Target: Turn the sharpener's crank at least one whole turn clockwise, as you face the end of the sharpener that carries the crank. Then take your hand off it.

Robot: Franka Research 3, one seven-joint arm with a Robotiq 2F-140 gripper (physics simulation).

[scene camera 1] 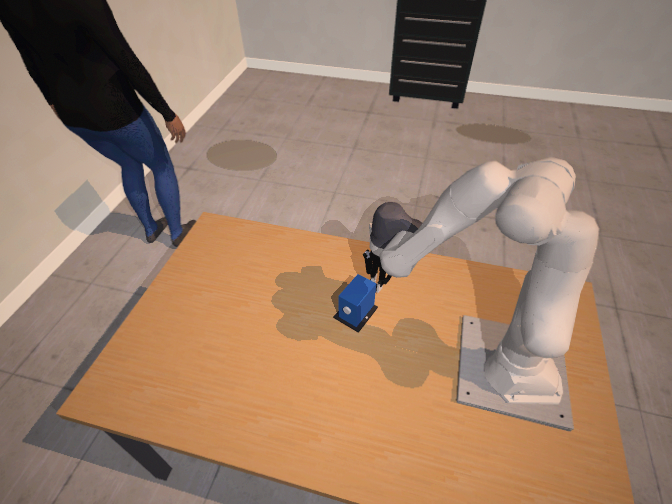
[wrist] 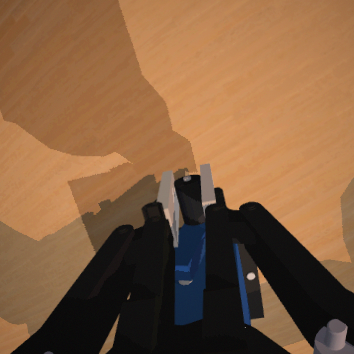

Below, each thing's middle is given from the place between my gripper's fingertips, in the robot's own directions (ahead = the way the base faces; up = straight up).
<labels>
Now: the blue sharpener (scene camera 1: 356, 302) 80 mm to the left of my hand, 50 mm ahead of it and 40 mm above it. Also, from my hand: black crank handle (wrist: 188, 193) (10 mm to the left, 10 mm above).
</labels>
